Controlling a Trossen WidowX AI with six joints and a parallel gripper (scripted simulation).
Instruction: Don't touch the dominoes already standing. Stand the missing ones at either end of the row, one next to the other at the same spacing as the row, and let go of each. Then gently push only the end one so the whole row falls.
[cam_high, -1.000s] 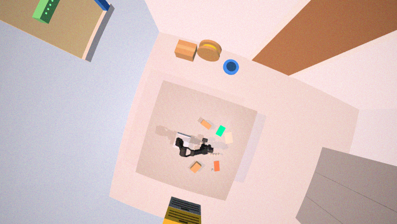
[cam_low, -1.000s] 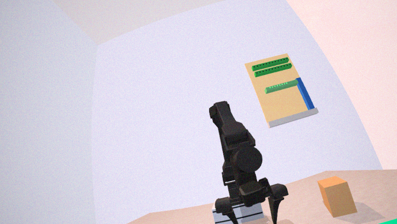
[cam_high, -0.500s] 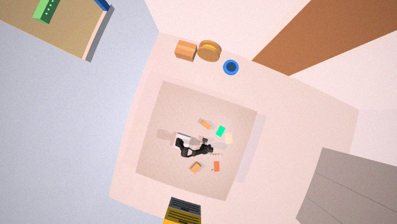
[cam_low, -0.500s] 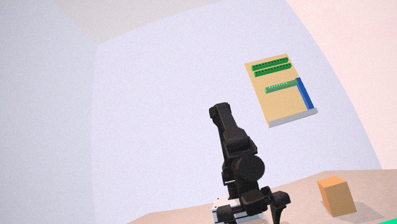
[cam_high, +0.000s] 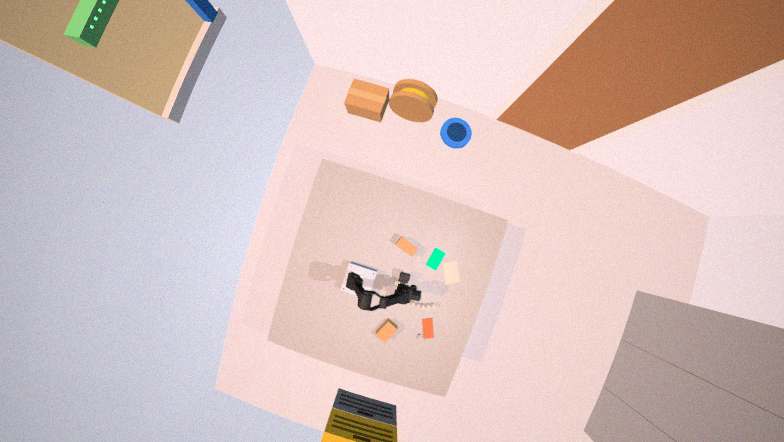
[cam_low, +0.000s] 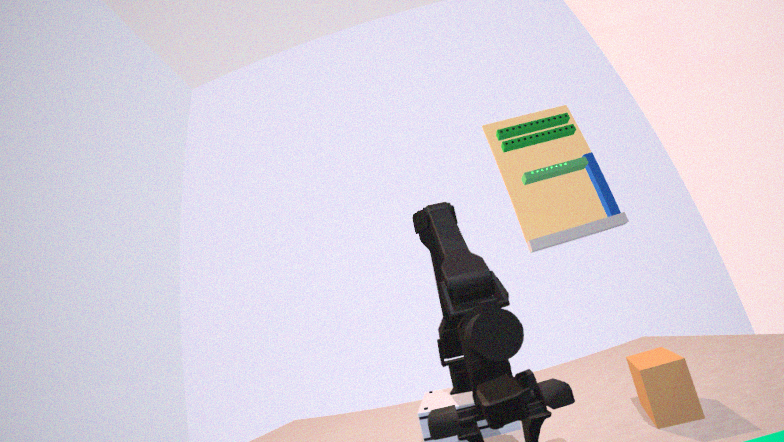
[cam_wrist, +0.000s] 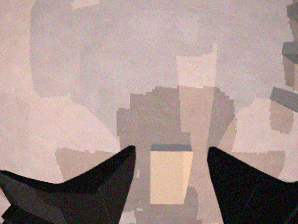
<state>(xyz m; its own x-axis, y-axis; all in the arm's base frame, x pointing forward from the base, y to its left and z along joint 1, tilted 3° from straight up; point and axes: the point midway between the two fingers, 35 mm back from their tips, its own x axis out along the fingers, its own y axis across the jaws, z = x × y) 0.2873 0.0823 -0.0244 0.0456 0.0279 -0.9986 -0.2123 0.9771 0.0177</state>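
My gripper tip is now 120 mm short of the green tile and 240 mm to the right of it. Round my gripper tip: orange-red tile 290 mm ahead, 190 mm to the right; then grey piece 260 mm ahead, 260 mm to the right, 10 mm above; then cream card 250 mm ahead, 210 mm to the left.
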